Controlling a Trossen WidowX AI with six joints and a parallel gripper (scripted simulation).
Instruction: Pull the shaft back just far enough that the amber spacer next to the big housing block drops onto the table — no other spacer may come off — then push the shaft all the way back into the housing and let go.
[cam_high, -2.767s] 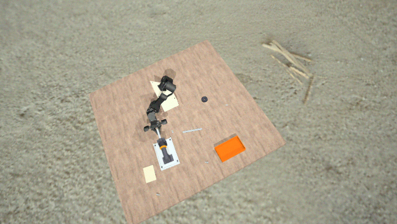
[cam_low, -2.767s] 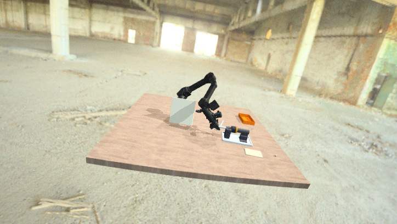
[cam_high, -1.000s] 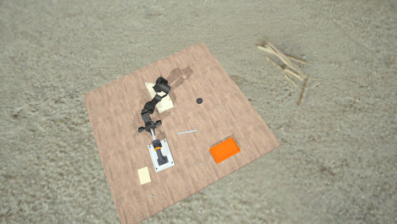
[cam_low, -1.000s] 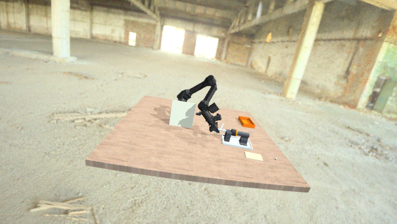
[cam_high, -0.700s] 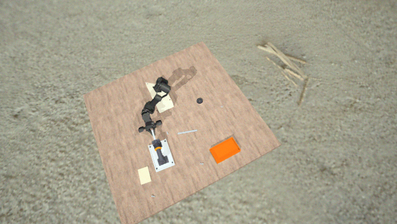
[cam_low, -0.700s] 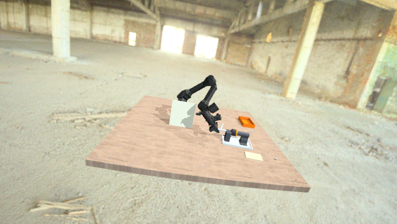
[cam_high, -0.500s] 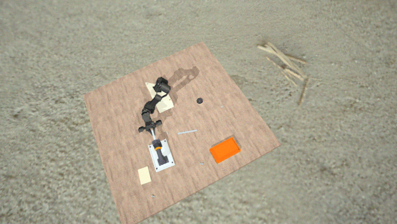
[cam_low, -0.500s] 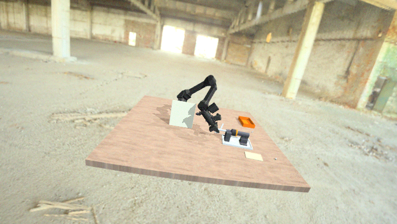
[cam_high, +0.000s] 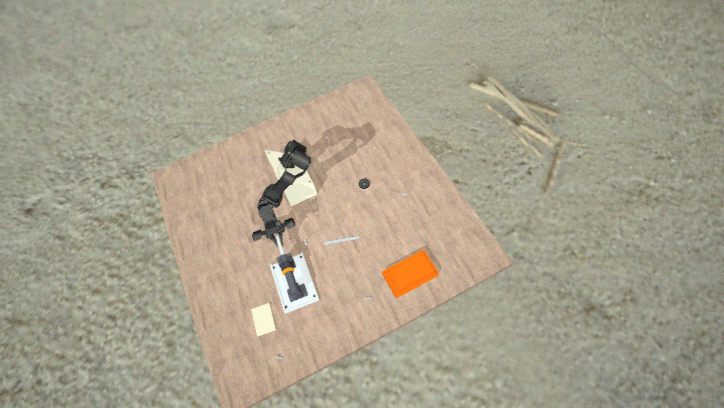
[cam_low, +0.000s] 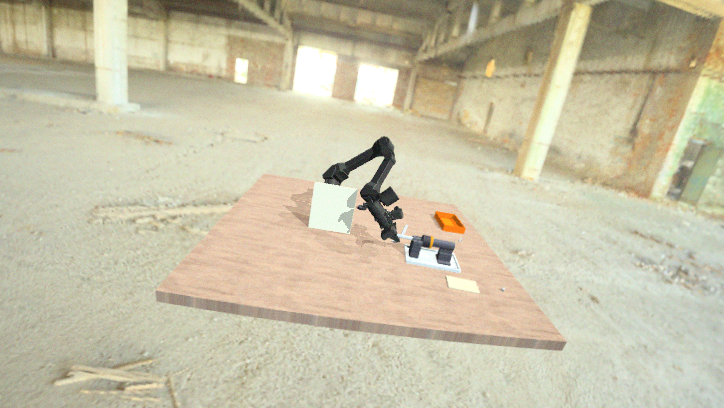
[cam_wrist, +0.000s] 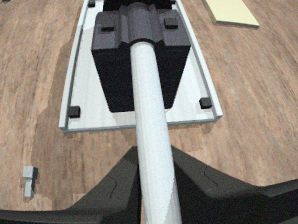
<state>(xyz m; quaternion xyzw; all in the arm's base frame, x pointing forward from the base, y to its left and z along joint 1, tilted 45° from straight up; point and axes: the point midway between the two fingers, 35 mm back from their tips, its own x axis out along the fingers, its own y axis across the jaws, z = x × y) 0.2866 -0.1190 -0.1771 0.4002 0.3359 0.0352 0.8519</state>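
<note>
The shaft is 40 mm ahead of my gripper tip, 20 mm above it and 10 mm to the right of it. The rest, counted from my gripper tip: amber spacer 130 mm ahead, 30 mm to the right, 20 mm above; dark spacer 100 mm ahead, 20 mm to the right, 20 mm above; grey rod 240 mm to the left, 100 mm ahead, 50 mm below.
</note>
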